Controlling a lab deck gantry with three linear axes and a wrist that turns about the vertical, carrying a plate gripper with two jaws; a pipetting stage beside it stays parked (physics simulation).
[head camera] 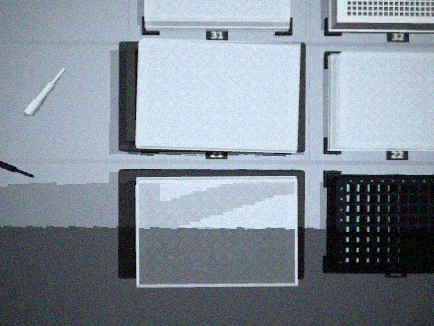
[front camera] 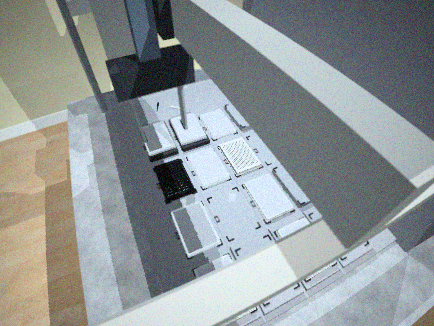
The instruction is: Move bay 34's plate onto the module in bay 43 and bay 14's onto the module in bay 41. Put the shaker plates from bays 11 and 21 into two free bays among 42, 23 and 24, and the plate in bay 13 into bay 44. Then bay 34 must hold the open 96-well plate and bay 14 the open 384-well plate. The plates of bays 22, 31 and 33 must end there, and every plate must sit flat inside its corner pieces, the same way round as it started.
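Frame: origin at the robot's base, x ahead, y left, z up, level; centimetres.
Seen in the pictures: gripper, fingertip midpoint: (front camera: 164,131); robot's base, origin of the base link: (head camera: 145,268).
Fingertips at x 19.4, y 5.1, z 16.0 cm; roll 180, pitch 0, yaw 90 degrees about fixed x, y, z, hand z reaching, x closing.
Observation:
Offsets run from my fingertips to a thing's middle. "spot": to the spot under its first point.
The plate in bay 21 @(spot: dx -11.1, dy +9.7, dz -12.3 cm) (front camera: 189,129) (head camera: 218,95) lies on a black shaker, turned slightly askew in the head view. The plate in bay 11 @(spot: dx -9.7, dy -0.2, dz -12.3 cm) (front camera: 161,141) (head camera: 217,250) lies on another shaker, partly in shade. The open black 96-well plate @(dx +3.4, dy -0.8, dz -15.3 cm) (front camera: 175,181) (head camera: 370,225) is in bay 12; the open white 384-well plate @(dx +3.4, dy +20.6, dz -15.3 cm) (front camera: 240,156) (head camera: 390,8) is in bay 32. White plates are in bays 31 @(dx -13.0, dy +20.6, dz -15.3 cm) (front camera: 218,123) (head camera: 216,11), 22 (front camera: 209,167) (head camera: 385,100), 33 (front camera: 270,196) and 13 @(dx +19.8, dy -0.8, dz -15.3 cm) (front camera: 195,229). My gripper's jaws cannot be made out beneath the dark gantry block (front camera: 150,75).
A thin grey rod (front camera: 182,107) hangs over bay 21 in the front view. A large grey beam (front camera: 295,120) crosses the right side and hides part of the deck. A pale bar (front camera: 200,290) crosses the front. A white stick @(dx -28.2, dy +10.8, dz -15.7 cm) (head camera: 45,92) and a dark one @(dx -31.9, dy +4.0, dz -15.7 cm) (head camera: 17,169) lie left of the shakers.

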